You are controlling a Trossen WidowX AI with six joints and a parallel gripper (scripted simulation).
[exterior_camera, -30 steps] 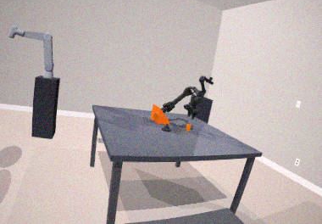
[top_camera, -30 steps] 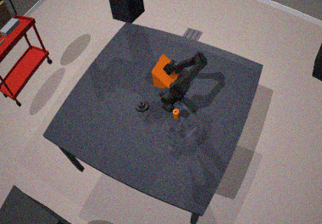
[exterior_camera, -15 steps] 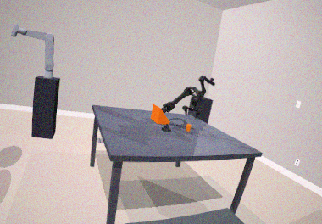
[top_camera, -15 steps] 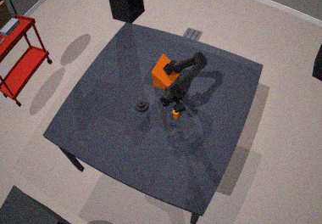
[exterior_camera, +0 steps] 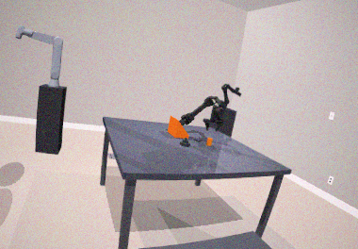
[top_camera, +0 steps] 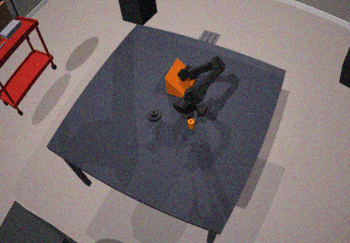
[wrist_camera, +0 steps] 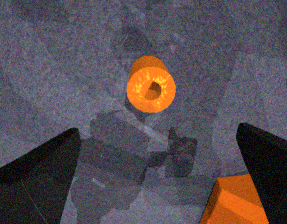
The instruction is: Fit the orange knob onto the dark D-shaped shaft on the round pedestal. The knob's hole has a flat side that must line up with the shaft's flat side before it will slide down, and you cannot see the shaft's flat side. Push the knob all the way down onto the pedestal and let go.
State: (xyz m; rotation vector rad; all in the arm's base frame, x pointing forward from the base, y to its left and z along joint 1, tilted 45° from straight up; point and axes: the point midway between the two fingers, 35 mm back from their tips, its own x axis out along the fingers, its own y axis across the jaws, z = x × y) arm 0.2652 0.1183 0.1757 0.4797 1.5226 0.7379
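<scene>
The orange knob lies 10 cm below my gripper tip. Round my gripper tip: round pedestal: 4 cm ahead, 24 cm to the right, 9 cm below.
</scene>
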